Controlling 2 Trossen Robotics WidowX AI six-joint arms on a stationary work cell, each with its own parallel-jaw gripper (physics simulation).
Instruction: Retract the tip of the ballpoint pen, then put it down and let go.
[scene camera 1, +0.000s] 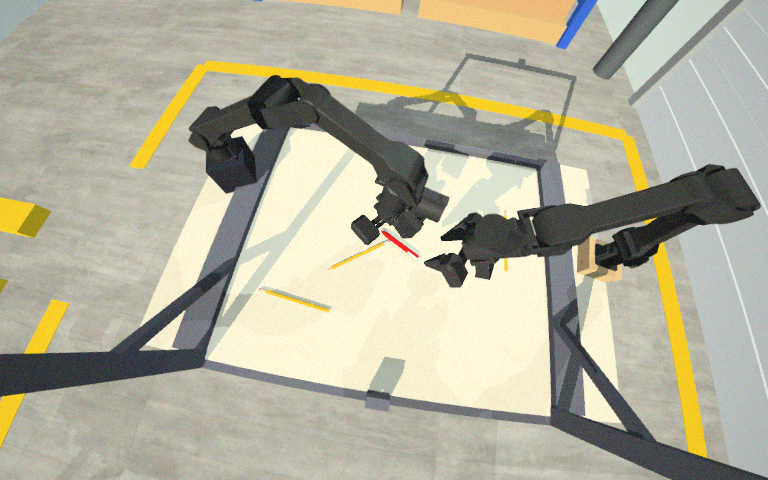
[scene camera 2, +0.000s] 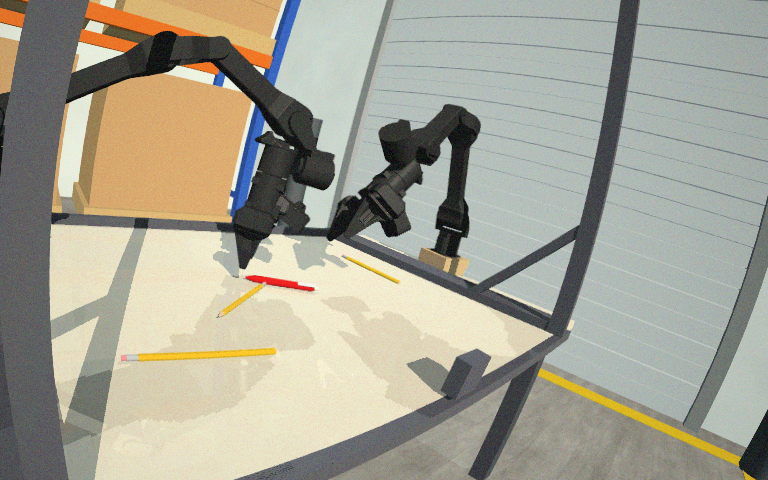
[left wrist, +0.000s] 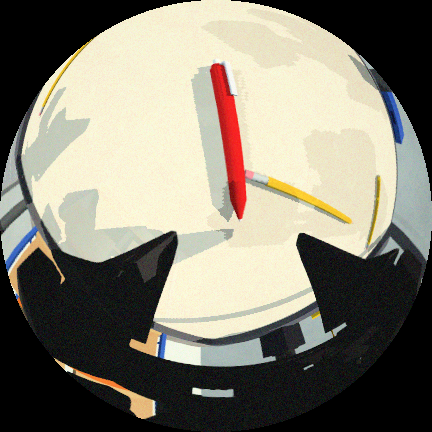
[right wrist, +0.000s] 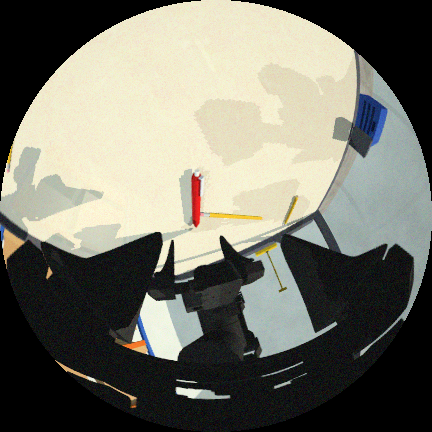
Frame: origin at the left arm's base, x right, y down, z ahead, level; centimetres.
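Where they show: left gripper, fingertip midpoint: (scene camera 1: 381, 225) (scene camera 2: 245, 263) (left wrist: 240, 238) (right wrist: 196, 238); right gripper, fingertip midpoint: (scene camera 1: 433, 250) (scene camera 2: 336, 238) (right wrist: 224, 240); left arm's base, link origin: (scene camera 1: 224, 153) (left wrist: 284, 351); right arm's base, link origin: (scene camera 1: 605, 257) (scene camera 2: 445, 253).
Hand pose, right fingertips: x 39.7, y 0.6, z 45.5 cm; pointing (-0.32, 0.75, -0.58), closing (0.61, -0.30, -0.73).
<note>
Each offset is from my right fingertips to the top centre of the thing.
The red ballpoint pen @(dx -6.4, dy +8.5, dz -5.2 cm) (scene camera 1: 399, 243) (scene camera 2: 280, 282) (left wrist: 229, 130) (right wrist: 195, 200) lies flat on the pale table, its white clip and button at one end and its pointed end toward my left gripper. Whether its fine tip is out is too small to tell. My left gripper (scene camera 1: 387, 227) (scene camera 2: 241, 268) (left wrist: 240, 238) (right wrist: 196, 238) is open and empty, low above the table near the pen's pointed end. My right gripper (scene camera 1: 434, 250) (scene camera 2: 338, 238) is open and empty, raised above the table beyond the pen's clip end.
A yellow pencil @(dx -6.3, dy +9.2, dz -16.7 cm) (scene camera 1: 357, 255) (scene camera 2: 241, 300) (left wrist: 307, 198) lies with its eraser against or close beside the pen. Another pencil @(dx +1.1, dy +9.3, dz -35.2 cm) (scene camera 1: 297, 300) (scene camera 2: 206, 354) lies nearer the front, a third @(dx -0.4, dy +9.3, dz +25.3 cm) (scene camera 1: 505, 264) (scene camera 2: 370, 268) beneath the right arm. A dark block @(dx +27.8, dy +4.3, dz -20.6 cm) (scene camera 1: 378, 399) (scene camera 2: 468, 374) stands at the front edge.
</note>
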